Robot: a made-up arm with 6 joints.
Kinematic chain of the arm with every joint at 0, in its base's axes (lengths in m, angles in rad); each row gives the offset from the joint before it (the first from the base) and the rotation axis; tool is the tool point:
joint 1: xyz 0 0 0.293 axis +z
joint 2: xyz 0 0 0 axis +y
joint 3: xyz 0 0 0.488 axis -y
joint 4: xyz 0 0 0 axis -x
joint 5: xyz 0.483 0 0 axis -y
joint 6: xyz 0 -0.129 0 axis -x
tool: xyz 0 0 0
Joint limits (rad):
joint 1: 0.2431..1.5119
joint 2: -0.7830..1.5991
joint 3: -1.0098..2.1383
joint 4: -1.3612..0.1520
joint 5: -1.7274..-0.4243
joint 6: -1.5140..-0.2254
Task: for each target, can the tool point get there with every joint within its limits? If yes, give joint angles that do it. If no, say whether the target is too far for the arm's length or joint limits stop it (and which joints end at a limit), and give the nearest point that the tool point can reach.
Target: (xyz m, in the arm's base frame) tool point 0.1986 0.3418 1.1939
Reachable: yes | joints 1.2725 0.4196 1.7922 -0.8051 -0.8866 -1.2921
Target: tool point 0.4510 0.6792 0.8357
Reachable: yes | joints 1.1158 1.0556 1.8720 -0.5975 -0.9249 -0.5561
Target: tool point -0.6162 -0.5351 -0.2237
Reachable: no: joint limits stop it (at a limit: joint 1, joint 2, joint 3) | nearest point 0.0692 -0.1019 0.0832 | short by 0.867 m
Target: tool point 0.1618 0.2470 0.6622
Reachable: yes | joints 1.3406 -0.4374 -0.4225 -0.6695 -0.8567 -0.3752
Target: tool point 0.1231 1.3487 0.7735
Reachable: no: too far | nearest point 0.0846 0.9269 0.6232 | short by 0.449 m
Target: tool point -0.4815 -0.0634 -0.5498
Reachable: no: joint limits stop it (at a limit: joint 1, joint 2, joint 4) | nearest point 0.0387 0.1999 -0.1300 | short by 0.718 m
